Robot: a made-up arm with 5 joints. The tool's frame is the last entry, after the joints. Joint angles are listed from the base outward. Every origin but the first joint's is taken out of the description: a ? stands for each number. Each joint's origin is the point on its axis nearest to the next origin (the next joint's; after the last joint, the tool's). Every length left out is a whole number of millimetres.
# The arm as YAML. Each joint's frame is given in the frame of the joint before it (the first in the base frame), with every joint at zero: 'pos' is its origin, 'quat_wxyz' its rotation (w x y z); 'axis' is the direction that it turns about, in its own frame. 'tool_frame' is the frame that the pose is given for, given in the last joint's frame.
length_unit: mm
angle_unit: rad
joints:
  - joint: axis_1
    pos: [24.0, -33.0, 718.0]
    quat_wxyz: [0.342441, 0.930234, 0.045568, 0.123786]
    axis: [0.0, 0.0, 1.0]
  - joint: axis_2
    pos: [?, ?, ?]
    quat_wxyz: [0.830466, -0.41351, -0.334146, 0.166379]
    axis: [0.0, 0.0, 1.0]
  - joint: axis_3
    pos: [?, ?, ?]
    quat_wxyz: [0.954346, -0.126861, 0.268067, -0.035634]
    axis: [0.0, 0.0, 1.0]
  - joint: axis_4
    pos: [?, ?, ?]
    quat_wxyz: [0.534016, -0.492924, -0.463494, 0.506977]
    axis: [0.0, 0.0, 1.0]
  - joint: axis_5
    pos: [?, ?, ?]
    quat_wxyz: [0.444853, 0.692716, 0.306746, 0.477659]
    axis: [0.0, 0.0, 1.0]
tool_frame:
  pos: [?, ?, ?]
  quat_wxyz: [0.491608, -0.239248, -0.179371, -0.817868]
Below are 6 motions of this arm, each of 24 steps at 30 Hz.
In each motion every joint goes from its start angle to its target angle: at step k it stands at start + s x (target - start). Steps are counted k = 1, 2, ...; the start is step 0. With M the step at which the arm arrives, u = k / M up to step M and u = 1 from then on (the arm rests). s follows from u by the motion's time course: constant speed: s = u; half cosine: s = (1 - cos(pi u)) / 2; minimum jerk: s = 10 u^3 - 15 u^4 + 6 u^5.
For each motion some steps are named. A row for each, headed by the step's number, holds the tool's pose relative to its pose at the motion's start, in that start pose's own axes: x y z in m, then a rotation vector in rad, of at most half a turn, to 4 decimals.
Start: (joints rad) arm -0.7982 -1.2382 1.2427 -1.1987 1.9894
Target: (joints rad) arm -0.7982 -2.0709 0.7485 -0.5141 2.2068
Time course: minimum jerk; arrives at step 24
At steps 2, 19, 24:
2: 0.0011 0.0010 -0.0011 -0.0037 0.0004 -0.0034
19: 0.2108 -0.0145 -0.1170 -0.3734 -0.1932 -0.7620
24: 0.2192 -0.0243 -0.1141 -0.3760 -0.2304 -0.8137

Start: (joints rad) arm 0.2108 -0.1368 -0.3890 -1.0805 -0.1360
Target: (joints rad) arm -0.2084 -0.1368 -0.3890 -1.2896 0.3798
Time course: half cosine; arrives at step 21
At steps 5, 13, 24:
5: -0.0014 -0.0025 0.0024 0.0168 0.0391 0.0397
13: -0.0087 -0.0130 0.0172 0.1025 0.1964 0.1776
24: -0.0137 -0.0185 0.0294 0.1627 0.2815 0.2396

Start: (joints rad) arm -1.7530 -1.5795 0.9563 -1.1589 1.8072
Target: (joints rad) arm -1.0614 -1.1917 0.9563 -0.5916 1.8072
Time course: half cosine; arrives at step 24
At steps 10, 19, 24:
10: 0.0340 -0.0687 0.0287 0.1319 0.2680 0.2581
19: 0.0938 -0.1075 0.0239 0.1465 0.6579 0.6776
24: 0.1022 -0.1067 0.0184 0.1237 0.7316 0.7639

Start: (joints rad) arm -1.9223 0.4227 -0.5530 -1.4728 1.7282
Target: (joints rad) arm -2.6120 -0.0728 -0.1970 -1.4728 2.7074
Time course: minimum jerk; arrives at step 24
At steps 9, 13, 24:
9: 0.0092 0.0091 0.0199 0.2564 0.0002 0.0071
13: 0.0214 0.0191 0.0408 0.5122 -0.0685 0.0166
24: 0.0445 0.0343 0.0669 0.7896 -0.2599 0.0419

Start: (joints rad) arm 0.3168 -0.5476 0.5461 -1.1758 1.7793
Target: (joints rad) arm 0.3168 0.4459 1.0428 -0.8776 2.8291
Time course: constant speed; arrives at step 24
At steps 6, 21, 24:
6: 0.0479 -0.0533 0.0472 0.3413 0.3146 0.3954
21: 0.2312 -0.1506 0.0518 1.4288 1.0745 1.1425
24: 0.2682 -0.1573 0.0327 1.6872 1.2201 1.2322

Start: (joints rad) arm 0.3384 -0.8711 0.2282 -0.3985 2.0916
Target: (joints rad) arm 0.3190 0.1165 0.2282 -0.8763 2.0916
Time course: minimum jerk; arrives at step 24
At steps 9, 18, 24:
9: -0.0155 0.0053 0.0012 -0.0530 0.1312 0.1608
18: -0.0399 -0.0124 0.0372 -0.0680 0.4240 0.5452
24: -0.0398 -0.0188 0.0469 -0.0558 0.4726 0.6090

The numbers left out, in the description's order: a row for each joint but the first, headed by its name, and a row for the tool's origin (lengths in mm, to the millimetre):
axis_2: 40.0 -77.0 0.0
axis_3: -9.0 -85.0 0.0
axis_4: -67.0 29.0 0.0
axis_5: 139.0 -274.0 0.0
tool: 19.0 -21.0 0.0

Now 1 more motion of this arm.
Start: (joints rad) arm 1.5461 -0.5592 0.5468 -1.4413 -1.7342
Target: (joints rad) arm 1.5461 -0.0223 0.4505 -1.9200 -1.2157
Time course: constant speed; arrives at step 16
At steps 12, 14, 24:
12: 0.0018 0.0963 -0.0013 0.2819 0.1085 0.5604
14: -0.0007 0.1120 0.0001 0.3239 0.1300 0.6538
24: -0.0039 0.1274 0.0018 0.3642 0.1528 0.7468

